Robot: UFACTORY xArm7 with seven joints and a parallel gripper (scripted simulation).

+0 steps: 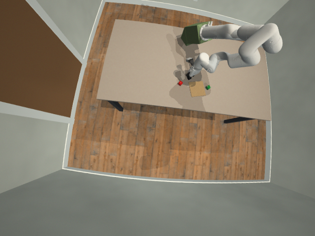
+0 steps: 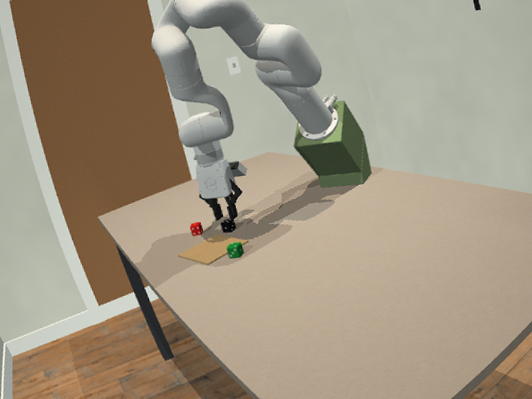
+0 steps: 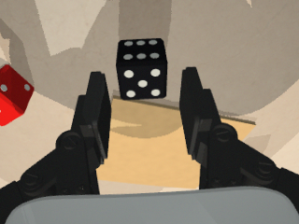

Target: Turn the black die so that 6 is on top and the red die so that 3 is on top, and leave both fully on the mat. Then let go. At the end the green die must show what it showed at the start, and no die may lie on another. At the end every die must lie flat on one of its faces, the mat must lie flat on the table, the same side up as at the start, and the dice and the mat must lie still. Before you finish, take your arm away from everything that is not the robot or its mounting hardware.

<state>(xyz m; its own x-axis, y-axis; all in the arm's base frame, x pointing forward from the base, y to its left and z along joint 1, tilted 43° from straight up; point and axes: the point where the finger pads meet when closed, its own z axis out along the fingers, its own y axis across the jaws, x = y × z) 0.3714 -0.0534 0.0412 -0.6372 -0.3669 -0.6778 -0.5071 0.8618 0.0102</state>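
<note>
The black die lies 4 cm below my hand. Also, from my hand: tan mat 9 cm ahead, 9 cm to the left, 5 cm below; red die 8 cm ahead, 7 cm to the right, 4 cm below; green die 5 cm ahead, 19 cm to the left, 4 cm below.
</note>
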